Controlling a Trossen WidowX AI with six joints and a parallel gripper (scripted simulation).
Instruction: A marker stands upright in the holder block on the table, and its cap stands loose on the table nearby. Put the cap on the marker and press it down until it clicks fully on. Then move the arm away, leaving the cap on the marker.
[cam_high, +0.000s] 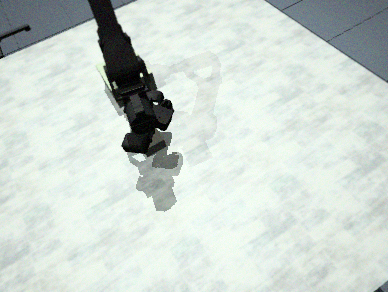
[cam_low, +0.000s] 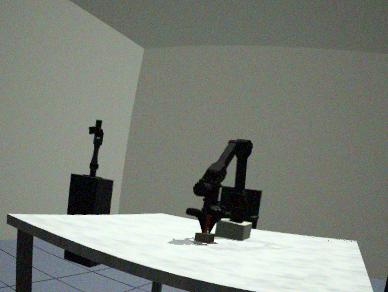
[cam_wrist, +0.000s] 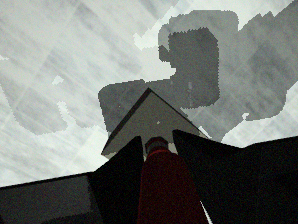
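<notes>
The holder block lies 10 mm behind my gripper tip and 20 mm below it. The rest, counted from my gripper tip: red cap (10 mm behind, 50 mm above); then red marker (10 mm behind, 30 mm above).
</notes>
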